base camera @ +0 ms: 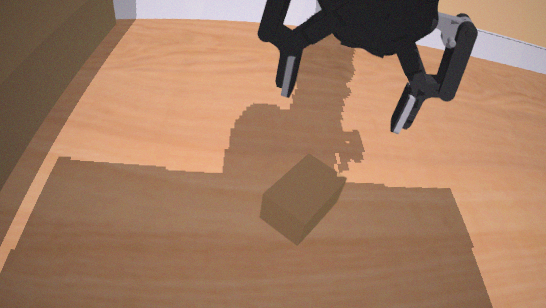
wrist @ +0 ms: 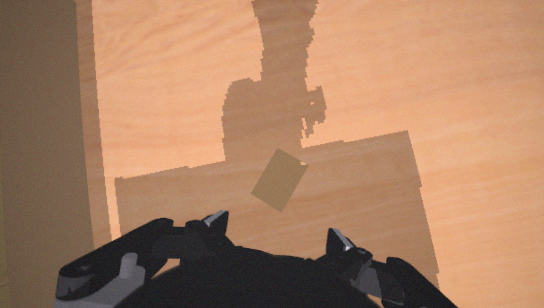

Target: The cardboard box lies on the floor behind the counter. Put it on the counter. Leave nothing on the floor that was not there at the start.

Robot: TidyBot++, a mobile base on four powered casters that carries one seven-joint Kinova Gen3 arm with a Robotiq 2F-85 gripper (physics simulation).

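Places are measured from the arm's base along level axes (x ahead, y left, z up), in millimetres.
Where they show: gripper, between the fingertips: (base camera: 341, 109) (wrist: 276, 230).
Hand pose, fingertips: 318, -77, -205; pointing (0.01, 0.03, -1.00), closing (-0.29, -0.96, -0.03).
Note:
Things, the pixels of their top centre, and the offset from my fingertips, as dx, dy, dz. "spot": a spot on its surface instead. Level surfaces: height alone.
- cardboard box, centre of its top: (base camera: 307, 185) (wrist: 279, 179) +34, +0, -142
- wooden floor, height of its surface: dz -192
- brown upright panel, a spot on its surface: (base camera: 50, 65) spot: +235, +439, -125
The cardboard box (base camera: 305, 192) (wrist: 279, 180) is a small brown block that lies on the wooden floor (base camera: 165, 125) (wrist: 165, 120), in shadow. In the base camera view it is near the middle, turned at an angle to the floor's grain. My gripper (base camera: 342, 111) (wrist: 276, 230) is open, with nothing between its fingers. It hangs above the floor, pointing down, higher than the box and apart from it. In the wrist view the box shows beyond the gap between the fingertips, with its top face visible.
A brown upright panel (base camera: 50, 65) (wrist: 40, 150), which may be the counter's side, stands along the left. A white baseboard (base camera: 200, 11) and a tan wall (base camera: 505, 20) run behind the floor at the back. Shadows of the arm and the base fall around the box.

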